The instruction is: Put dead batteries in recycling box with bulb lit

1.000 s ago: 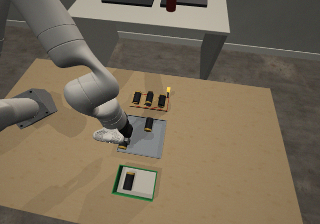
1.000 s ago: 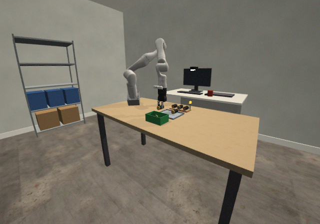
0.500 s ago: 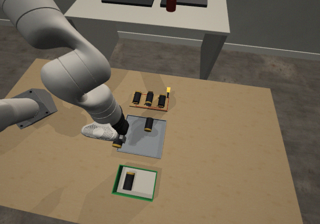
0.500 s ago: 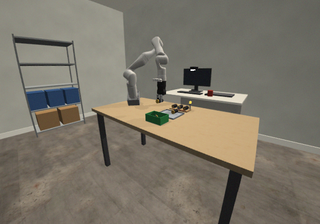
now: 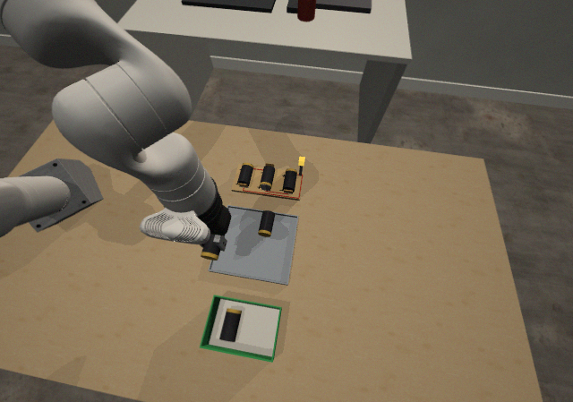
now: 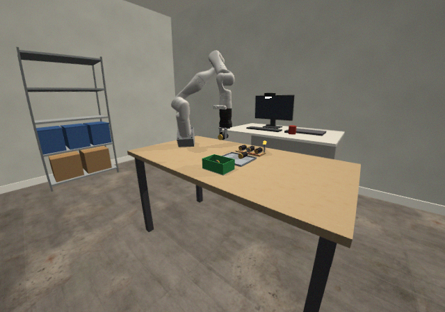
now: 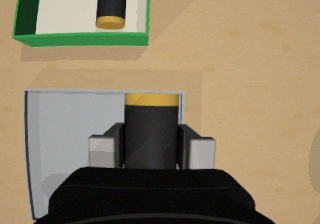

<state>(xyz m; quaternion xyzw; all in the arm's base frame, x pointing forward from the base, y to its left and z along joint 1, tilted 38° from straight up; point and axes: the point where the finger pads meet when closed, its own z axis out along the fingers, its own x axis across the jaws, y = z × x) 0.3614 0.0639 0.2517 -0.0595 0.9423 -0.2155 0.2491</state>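
The green recycling box lies 80 mm ahead of my hand, 140 mm to the right of it and 140 mm below it. Also, from my hand: grey tray (60 mm ahead, 50 mm to the left, 160 mm below).
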